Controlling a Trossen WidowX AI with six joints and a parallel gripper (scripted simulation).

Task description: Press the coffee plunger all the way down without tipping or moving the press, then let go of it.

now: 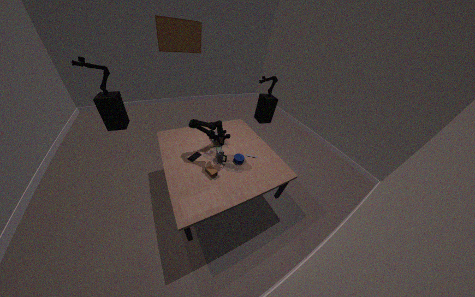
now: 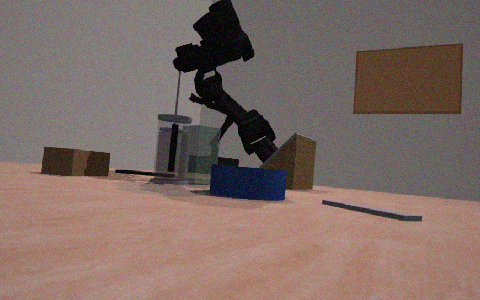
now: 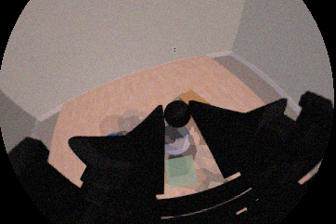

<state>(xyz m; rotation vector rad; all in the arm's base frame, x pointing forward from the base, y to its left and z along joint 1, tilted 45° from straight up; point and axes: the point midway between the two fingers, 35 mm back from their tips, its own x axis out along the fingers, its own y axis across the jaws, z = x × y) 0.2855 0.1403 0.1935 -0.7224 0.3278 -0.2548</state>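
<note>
Right now my gripper tip is 10 mm to the right of the glass coffee press and 130 mm above it. Round my gripper tip: brown box 120 mm ahead, 130 mm to the right, 230 mm below; then flat black slab 140 mm behind, 250 mm to the right, 250 mm below; then thin grey strip 10 mm behind, 400 mm to the left, 250 mm below.
</note>
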